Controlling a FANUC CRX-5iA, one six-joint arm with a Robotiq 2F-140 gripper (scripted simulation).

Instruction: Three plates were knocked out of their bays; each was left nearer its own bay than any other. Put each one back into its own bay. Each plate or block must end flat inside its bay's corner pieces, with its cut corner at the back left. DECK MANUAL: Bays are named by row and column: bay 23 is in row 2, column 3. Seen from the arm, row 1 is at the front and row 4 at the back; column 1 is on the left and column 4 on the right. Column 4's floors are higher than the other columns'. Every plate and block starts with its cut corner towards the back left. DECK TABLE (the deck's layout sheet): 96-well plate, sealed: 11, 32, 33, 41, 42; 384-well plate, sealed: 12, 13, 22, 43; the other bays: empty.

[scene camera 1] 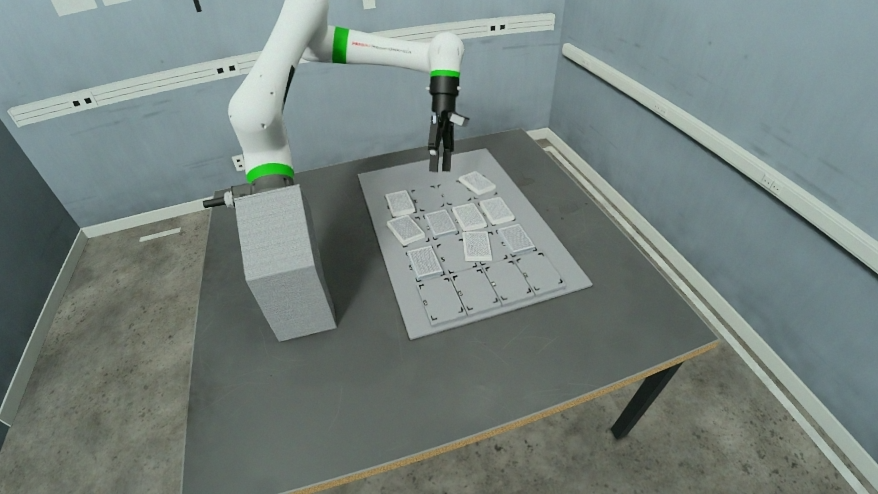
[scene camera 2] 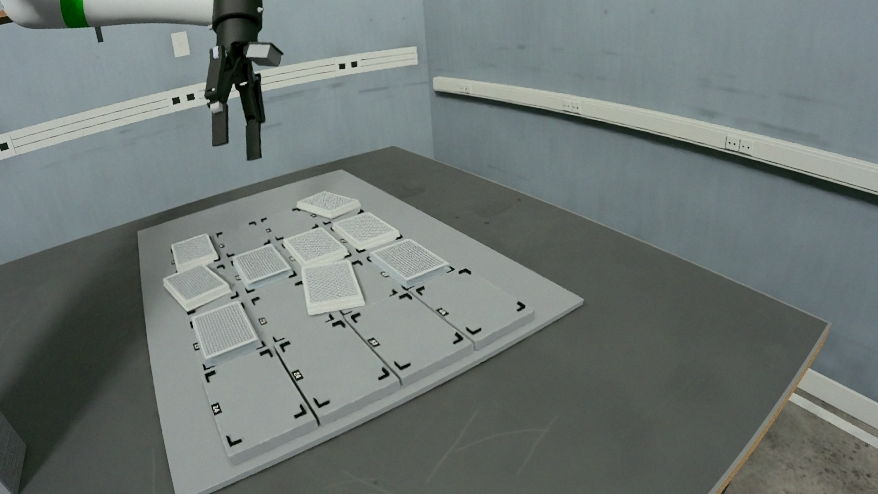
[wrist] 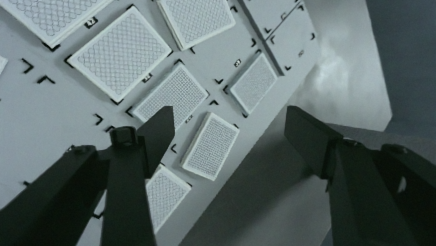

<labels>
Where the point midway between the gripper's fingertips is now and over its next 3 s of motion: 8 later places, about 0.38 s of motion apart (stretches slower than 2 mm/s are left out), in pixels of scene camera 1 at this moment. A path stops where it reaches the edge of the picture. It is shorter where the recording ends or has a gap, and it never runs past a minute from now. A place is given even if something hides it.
My gripper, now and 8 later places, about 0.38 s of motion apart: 440, 172; 444, 186; 449, 198; 457, 208; 463, 214; 458, 209; 448, 206; 438, 202; 428, 198
</labels>
